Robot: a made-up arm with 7 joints. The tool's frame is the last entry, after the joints. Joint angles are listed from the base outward.
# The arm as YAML. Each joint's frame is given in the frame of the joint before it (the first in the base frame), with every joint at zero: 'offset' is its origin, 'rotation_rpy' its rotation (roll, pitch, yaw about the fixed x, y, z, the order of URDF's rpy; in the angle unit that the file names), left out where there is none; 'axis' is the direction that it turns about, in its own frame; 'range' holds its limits. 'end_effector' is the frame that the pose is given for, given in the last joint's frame.
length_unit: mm
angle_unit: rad
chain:
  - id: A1
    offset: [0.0, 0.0, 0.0]
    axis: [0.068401, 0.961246, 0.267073]
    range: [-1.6, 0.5]
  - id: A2
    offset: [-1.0, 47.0, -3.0]
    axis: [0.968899, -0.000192, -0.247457]
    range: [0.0, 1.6]
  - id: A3
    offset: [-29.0, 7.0, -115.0]
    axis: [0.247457, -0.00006, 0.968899]
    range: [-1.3, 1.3]
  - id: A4
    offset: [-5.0, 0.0, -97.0]
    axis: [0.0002, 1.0, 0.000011]
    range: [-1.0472, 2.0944]
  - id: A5
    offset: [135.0, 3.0, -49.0]
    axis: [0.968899, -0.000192, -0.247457]
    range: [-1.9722, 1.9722]
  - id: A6
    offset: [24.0, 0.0, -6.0]
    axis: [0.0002, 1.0, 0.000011]
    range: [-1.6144, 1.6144]
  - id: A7
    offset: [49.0, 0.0, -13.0]
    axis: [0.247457, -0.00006, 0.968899]
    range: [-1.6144, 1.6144]
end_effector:
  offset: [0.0, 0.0, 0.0]
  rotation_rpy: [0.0, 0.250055, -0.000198]
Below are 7 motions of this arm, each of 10 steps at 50 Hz.
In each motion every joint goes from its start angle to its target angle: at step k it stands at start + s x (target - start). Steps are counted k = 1, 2, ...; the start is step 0. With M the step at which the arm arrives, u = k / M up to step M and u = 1 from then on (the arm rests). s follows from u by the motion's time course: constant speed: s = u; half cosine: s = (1 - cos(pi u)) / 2; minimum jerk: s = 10 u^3 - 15 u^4 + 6 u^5.
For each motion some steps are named. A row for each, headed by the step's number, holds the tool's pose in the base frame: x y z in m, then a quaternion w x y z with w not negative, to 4 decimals.
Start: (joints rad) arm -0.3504 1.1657 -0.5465 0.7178 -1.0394 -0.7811 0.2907
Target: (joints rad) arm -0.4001 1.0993 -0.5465 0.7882 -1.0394 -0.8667 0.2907
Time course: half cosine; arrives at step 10
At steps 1, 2, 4, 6, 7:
1: 0.2154 0.3216 -0.1776 0.9539 0.1920 -0.0719 0.2193
2: 0.2158 0.3213 -0.1781 0.9537 0.1905 -0.0750 0.2202
4: 0.2174 0.3199 -0.1798 0.9531 0.1855 -0.0859 0.2234
6: 0.2195 0.3180 -0.1820 0.9520 0.1793 -0.0992 0.2273
7: 0.2204 0.3172 -0.1830 0.9515 0.1765 -0.1052 0.2290

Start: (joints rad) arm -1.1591 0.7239 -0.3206 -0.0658 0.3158 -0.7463 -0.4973
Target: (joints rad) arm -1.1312 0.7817 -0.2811 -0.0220 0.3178 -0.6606 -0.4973
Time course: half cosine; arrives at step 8
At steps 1, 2, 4, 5, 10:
1: 0.2980 0.0280 0.0473 0.4694 0.5825 -0.5512 -0.3696
2: 0.2994 0.0305 0.0474 0.4754 0.5856 -0.5446 -0.3667
4: 0.3035 0.0390 0.0474 0.4946 0.5955 -0.5230 -0.3568
5: 0.3056 0.0436 0.0475 0.5047 0.6006 -0.5111 -0.3512
10: 0.3088 0.0513 0.0476 0.5206 0.6085 -0.4919 -0.3418

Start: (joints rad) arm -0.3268 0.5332 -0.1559 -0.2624 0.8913 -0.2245 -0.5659
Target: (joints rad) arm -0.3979 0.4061 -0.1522 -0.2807 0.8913 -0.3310 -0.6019
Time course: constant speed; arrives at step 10
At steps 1, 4, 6, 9, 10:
1: 0.2458 0.0751 -0.1466 0.6579 0.6673 -0.1028 -0.3336
4: 0.2475 0.0659 -0.1421 0.6592 0.6590 -0.1286 -0.3388
6: 0.2484 0.0598 -0.1389 0.6595 0.6534 -0.1459 -0.3419
9: 0.2496 0.0507 -0.1338 0.6591 0.6451 -0.1721 -0.3461
10: 0.2499 0.0477 -0.1321 0.6587 0.6424 -0.1809 -0.3474

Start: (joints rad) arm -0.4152 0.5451 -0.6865 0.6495 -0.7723 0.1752 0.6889
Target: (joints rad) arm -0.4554 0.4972 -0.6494 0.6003 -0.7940 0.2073 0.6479
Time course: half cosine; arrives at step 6
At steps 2, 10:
2: 0.2103 0.1101 -0.3428 0.8812 0.1726 0.4015 0.1804
10: 0.2248 0.0915 -0.3334 0.8959 0.1317 0.3950 0.1548

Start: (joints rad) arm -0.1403 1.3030 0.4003 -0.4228 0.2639 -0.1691 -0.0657
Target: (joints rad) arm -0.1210 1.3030 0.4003 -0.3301 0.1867 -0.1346 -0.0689
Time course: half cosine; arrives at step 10
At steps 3, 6, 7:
3: 0.2162 0.1937 0.0265 0.6519 0.7052 -0.2717 -0.0622
6: 0.2192 0.2034 0.0237 0.6733 0.6947 -0.2474 -0.0526
7: 0.2201 0.2064 0.0227 0.6798 0.6913 -0.2398 -0.0495

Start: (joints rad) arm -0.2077 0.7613 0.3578 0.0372 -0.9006 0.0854 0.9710
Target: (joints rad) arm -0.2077 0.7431 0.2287 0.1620 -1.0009 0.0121 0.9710
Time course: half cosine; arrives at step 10
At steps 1, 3, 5, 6, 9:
1: 0.2312 0.2625 -0.1289 0.8269 -0.0945 -0.0048 0.5543
3: 0.2320 0.2615 -0.1363 0.8264 -0.1002 0.0083 0.5541
5: 0.2327 0.2598 -0.1483 0.8246 -0.1090 0.0292 0.5543
6: 0.2329 0.2588 -0.1547 0.8234 -0.1133 0.0401 0.5547
9: 0.2328 0.2567 -0.1678 0.8198 -0.1217 0.0625 0.5560

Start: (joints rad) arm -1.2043 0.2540 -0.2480 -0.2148 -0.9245 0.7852 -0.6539
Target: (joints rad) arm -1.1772 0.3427 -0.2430 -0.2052 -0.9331 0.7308 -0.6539
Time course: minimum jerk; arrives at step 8
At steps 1, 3, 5, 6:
1: 0.2985 -0.0654 0.0325 0.6600 -0.0456 -0.0654 -0.7470
3: 0.3010 -0.0599 0.0313 0.6676 -0.0437 -0.0668 -0.7402
5: 0.3051 -0.0501 0.0294 0.6805 -0.0399 -0.0693 -0.7283
6: 0.3065 -0.0463 0.0287 0.6854 -0.0383 -0.0702 -0.7238

